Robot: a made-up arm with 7 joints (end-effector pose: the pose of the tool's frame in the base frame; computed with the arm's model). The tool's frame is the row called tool.
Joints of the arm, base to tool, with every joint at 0 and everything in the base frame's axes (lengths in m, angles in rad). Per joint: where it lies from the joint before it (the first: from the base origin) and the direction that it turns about. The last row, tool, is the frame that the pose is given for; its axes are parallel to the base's.
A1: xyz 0.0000 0.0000 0.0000 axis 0 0.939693 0.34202
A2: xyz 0.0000 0.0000 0.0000 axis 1 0 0
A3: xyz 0.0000 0.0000 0.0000 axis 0 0 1
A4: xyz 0.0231 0.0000 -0.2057 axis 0 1 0
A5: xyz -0.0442 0.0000 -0.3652 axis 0 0 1
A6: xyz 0.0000 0.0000 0.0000 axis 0 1 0
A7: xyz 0.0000 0.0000 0.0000 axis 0 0 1
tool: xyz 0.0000 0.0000 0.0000
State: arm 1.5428 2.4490 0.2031 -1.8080 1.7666 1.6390 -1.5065
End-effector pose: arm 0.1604 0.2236 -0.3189 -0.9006 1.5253 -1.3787
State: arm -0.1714 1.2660 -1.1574 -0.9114 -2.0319 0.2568 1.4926
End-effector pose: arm 0.1961 0.3556 -0.3630 0.9258 -0.2101 -1.8830
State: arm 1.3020 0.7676 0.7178 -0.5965 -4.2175 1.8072 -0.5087
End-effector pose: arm -0.3815 0.3988 -0.1260 -0.6378 -0.0393 1.5390
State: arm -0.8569 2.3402 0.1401 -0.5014 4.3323 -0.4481 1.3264
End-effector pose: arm -0.0805 0.3654 0.4301 2.1664 -0.3556 -0.1046
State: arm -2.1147 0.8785 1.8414 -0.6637 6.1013 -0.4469 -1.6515
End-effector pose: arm 0.3252 0.3693 0.2728 1.0500 -1.6779 1.3683
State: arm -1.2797 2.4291 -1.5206 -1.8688 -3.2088 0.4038 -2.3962
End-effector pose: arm 0.2616 0.3116 0.0515 0.7136 -1.1218 -1.1314
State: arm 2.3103 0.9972 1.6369 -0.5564 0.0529 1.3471 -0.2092
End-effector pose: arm -0.2302 0.3620 0.3722 1.6972 1.7457 1.2774
